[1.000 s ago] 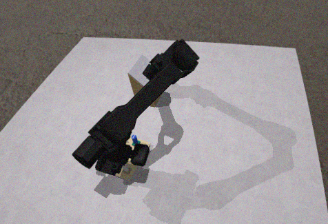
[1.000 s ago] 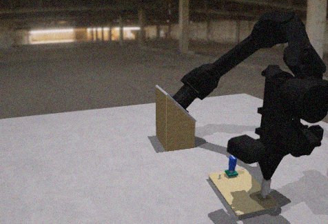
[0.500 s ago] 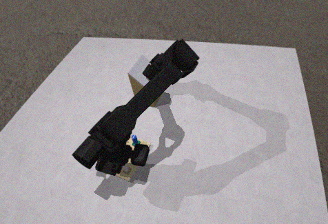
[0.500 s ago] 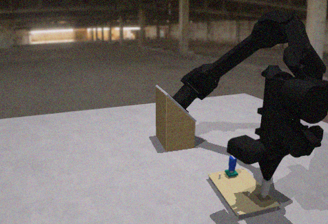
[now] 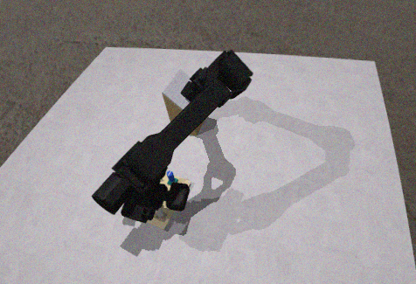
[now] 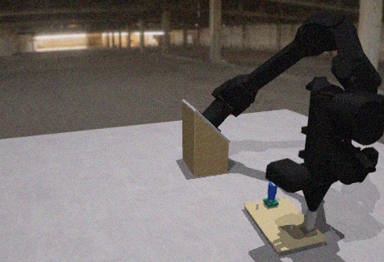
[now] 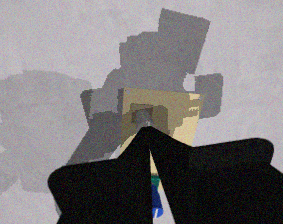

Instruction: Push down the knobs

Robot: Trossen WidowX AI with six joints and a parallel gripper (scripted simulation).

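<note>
My gripper tip is 20 mm above the grey knob. Round my gripper tip: blue knob 110 mm behind, 20 mm to the right, 10 mm below.
</note>
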